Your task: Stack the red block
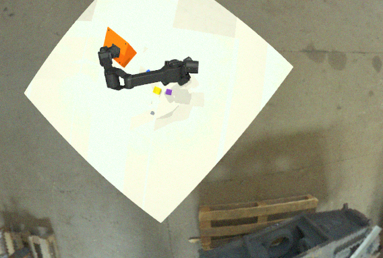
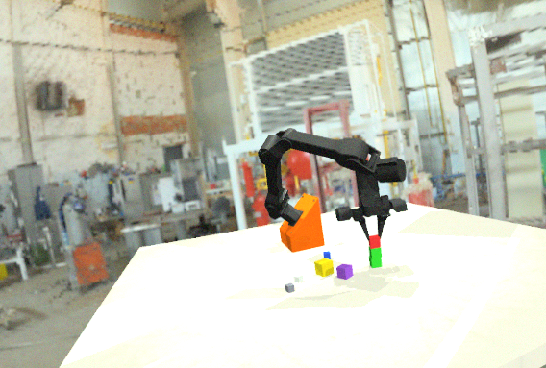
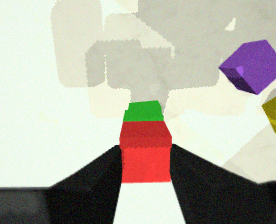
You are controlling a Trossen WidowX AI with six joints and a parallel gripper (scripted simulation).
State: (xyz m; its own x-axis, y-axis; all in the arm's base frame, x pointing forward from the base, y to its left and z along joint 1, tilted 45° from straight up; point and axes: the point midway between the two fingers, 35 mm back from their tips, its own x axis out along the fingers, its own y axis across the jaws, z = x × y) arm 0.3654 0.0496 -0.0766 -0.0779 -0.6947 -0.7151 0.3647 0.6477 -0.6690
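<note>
Right now my gripper tip is right at the red block. Round my gripper tip: yellow block: 50 mm behind, 140 mm to the right, 60 mm below; then small blue block: 160 mm behind, 80 mm to the right, 60 mm below; then purple block: 10 mm ahead, 100 mm to the right, 60 mm below.
</note>
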